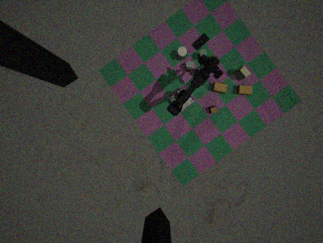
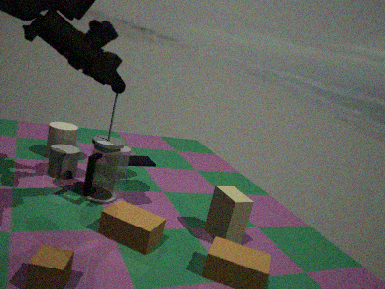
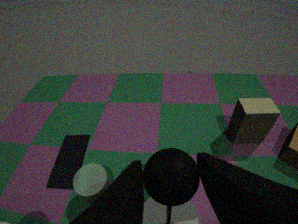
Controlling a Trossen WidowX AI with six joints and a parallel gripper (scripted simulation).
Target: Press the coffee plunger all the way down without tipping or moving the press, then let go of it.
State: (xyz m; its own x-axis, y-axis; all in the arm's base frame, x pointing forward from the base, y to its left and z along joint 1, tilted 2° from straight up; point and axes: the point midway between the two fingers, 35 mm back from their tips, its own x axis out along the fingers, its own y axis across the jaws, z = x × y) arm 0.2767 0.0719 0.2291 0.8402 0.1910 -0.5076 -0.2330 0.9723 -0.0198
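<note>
Now: the coffee press 2 cm behind my gripper tip, 1 cm to the right of it and 14 cm below it. Round my gripper tip: flat dark slab: 13 cm ahead, 26 cm to the left, 27 cm below; then tan upright block: 24 cm ahead, 18 cm to the right, 22 cm below.
</note>
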